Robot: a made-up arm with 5 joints.
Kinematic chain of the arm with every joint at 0, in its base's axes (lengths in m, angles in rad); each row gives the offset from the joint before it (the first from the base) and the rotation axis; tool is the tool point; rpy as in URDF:
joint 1: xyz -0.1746 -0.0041 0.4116 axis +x
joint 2: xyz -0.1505 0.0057 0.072 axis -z
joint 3: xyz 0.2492 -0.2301 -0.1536 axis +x
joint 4: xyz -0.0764 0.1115 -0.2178 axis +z
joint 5: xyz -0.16 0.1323 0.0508 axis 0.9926 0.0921 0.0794
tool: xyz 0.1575 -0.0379 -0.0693 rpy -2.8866 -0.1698 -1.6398
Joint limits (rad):
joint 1: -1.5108..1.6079
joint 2: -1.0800..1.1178
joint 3: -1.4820..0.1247
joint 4: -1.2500..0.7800
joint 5: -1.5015..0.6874
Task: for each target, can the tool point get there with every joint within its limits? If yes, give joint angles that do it. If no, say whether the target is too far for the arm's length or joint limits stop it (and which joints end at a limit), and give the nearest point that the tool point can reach.
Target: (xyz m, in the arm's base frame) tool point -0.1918 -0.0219 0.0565
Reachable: yes | joints 0.3220 0.2349 -0.2211 0.1382 -0.3297
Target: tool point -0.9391 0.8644 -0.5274
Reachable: no: too far | nearest point -0.6069 0.3553 -0.0177 | short by 0.793 m
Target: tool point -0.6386 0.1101 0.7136
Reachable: no: joint limits stop it (at a limit: joint 1, joint 2, joint 3, joint 4) | nearest point -0.5732 -0.2521 0.7561 | short by 0.371 m
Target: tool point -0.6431 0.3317 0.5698
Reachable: no: joint limits stop it (at a limit: joint 1, joint 2, joint 3, joint 5) | nearest point -0.3224 0.2900 0.5473 | short by 0.324 m
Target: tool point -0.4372 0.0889 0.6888
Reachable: no: joint limits stop it (at a limit: joint 1, joint 2, joint 3, joint 5) | nearest point -0.3015 0.2856 0.6171 | short by 0.249 m
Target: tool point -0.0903 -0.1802 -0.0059
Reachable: yes | joints -0.0028 -0.0820 -0.6495 -0.4135 0.3488
